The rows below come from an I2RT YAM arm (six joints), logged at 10 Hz.
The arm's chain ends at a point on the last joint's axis. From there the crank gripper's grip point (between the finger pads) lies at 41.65 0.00 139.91 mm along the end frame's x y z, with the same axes.
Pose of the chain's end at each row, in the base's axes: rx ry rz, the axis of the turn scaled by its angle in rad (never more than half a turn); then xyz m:
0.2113 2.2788 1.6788 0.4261 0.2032 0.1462
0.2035 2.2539 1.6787 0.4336 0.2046 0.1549
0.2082 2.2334 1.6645 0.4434 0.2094 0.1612
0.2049 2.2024 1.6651 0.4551 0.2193 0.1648
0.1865 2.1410 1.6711 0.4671 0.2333 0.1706
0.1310 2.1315 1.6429 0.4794 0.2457 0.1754
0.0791 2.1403 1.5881 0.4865 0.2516 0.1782
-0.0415 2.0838 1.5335 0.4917 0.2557 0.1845
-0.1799 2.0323 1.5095 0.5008 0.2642 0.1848
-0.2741 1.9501 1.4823 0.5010 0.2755 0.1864
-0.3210 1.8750 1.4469 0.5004 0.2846 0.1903
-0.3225 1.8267 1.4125 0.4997 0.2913 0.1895
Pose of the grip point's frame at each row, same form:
0.2113 2.2788 1.6788 0.4324 0.3422 0.1019
0.2035 2.2539 1.6787 0.4419 0.3439 0.1119
0.2082 2.2334 1.6645 0.4549 0.3485 0.1183
0.2049 2.2024 1.6651 0.4693 0.3587 0.1238
0.1865 2.1410 1.6711 0.4855 0.3733 0.1337
0.1310 2.1315 1.6429 0.4978 0.3851 0.1363
0.0791 2.1403 1.5881 0.5056 0.3893 0.1337
-0.0415 2.0838 1.5335 0.5131 0.3924 0.1381
-0.1799 2.0323 1.5095 0.5197 0.4011 0.1377
-0.2741 1.9501 1.4823 0.5221 0.4129 0.1418
-0.3210 1.8750 1.4469 0.5265 0.4220 0.1486
-0.3225 1.8267 1.4125 0.5319 0.4282 0.1503

